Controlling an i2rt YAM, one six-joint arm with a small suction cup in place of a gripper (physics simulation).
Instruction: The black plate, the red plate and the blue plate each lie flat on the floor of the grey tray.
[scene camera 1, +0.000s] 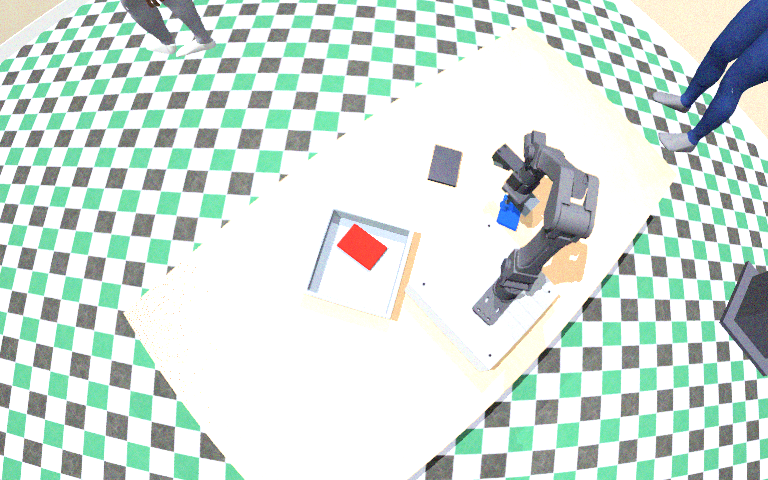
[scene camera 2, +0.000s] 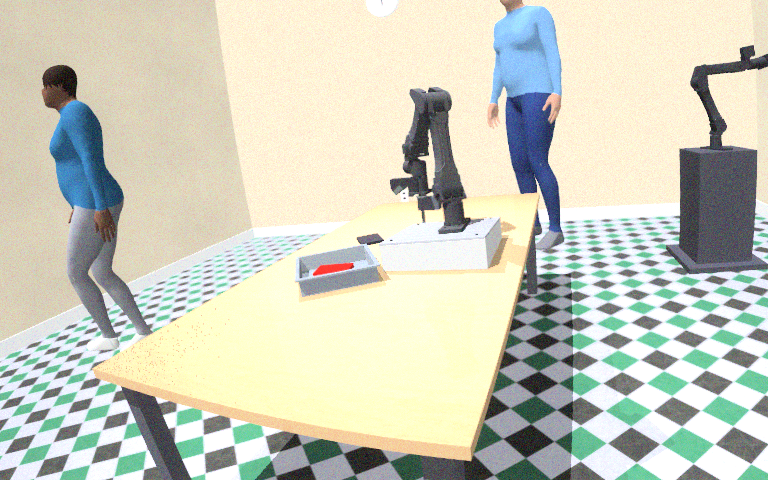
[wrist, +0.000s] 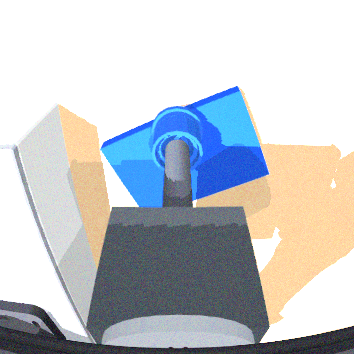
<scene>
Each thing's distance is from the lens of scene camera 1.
my suction cup (scene camera 1: 523, 199): 124 cm
red plate (scene camera 1: 365, 249): 126 cm
grey tray (scene camera 1: 334, 276): 125 cm
</scene>
